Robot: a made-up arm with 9 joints.
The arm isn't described. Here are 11 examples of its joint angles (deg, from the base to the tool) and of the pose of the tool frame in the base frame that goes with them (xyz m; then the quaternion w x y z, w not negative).
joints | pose
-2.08 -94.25 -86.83 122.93 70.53 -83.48 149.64 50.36 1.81 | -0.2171 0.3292 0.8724 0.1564 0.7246 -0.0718 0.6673
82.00 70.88 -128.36 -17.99 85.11 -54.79 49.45 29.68 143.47 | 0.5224 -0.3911 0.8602 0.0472 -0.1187 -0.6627 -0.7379
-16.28 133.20 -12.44 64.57 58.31 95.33 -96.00 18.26 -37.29 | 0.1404 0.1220 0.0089 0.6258 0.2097 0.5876 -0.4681
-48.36 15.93 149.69 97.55 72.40 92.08 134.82 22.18 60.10 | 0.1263 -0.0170 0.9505 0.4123 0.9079 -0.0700 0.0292
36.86 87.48 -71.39 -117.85 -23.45 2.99 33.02 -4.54 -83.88 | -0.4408 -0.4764 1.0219 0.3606 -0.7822 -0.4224 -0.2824
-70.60 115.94 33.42 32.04 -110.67 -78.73 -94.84 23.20 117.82 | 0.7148 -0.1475 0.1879 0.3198 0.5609 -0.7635 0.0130
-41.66 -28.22 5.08 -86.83 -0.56 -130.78 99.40 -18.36 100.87 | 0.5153 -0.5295 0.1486 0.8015 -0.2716 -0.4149 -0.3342
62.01 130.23 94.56 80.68 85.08 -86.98 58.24 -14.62 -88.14 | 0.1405 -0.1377 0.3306 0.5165 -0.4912 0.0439 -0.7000
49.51 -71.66 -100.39 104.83 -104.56 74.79 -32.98 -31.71 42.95 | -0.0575 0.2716 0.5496 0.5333 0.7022 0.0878 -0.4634
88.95 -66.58 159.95 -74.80 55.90 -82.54 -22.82 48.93 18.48 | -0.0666 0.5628 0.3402 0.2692 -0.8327 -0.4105 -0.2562
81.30 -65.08 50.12 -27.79 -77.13 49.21 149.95 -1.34 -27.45 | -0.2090 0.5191 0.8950 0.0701 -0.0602 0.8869 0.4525
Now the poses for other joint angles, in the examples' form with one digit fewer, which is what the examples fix.
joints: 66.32 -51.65 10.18 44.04 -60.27 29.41 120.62 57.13 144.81
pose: 0.239 0.286 1.163 0.315 -0.784 -0.260 0.467
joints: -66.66 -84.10 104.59 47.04 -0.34 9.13 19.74 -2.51 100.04
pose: 0.013 0.172 0.790 0.872 -0.165 -0.202 -0.414
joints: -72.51 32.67 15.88 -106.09 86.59 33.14 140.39 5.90 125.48
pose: 0.083 0.418 0.075 0.482 -0.109 0.267 -0.828
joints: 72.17 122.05 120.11 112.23 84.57 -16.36 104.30 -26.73 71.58
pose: 0.618 -0.066 0.332 0.645 0.292 -0.465 0.532
